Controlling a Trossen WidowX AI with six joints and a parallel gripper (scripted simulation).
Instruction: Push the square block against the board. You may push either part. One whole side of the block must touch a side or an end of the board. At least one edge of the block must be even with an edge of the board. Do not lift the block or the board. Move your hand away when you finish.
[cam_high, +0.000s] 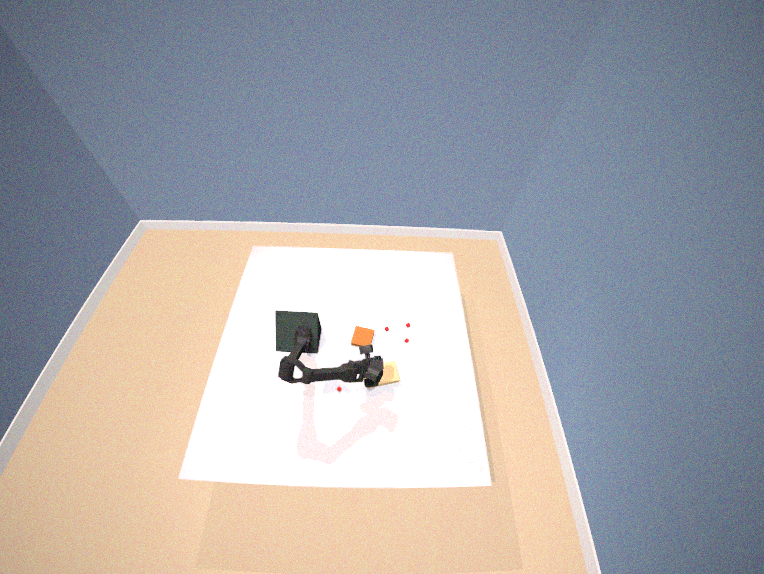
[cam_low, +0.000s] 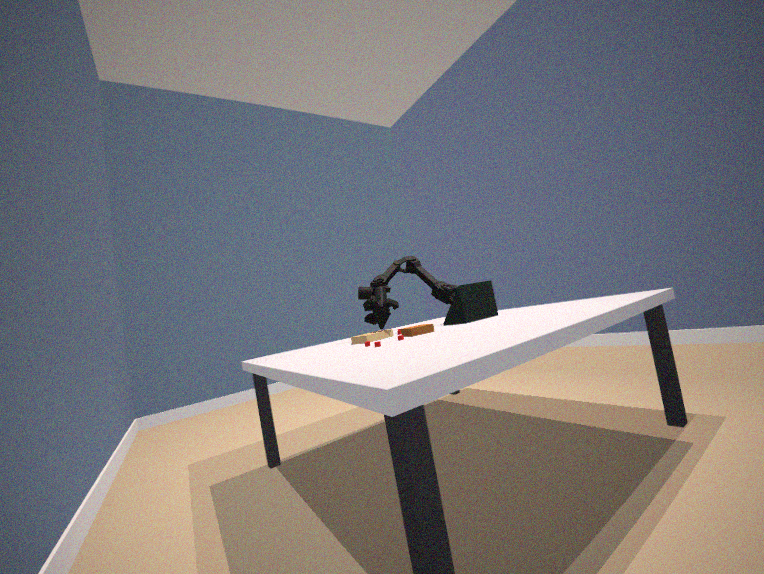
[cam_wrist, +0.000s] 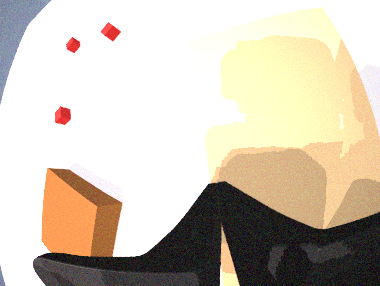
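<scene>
My gripper tip is 30 mm to the left of the board, 30 mm short of it and 30 mm above it. Round my gripper tip: orange square block: 150 mm to the left, 80 mm behind, 30 mm below.
</scene>
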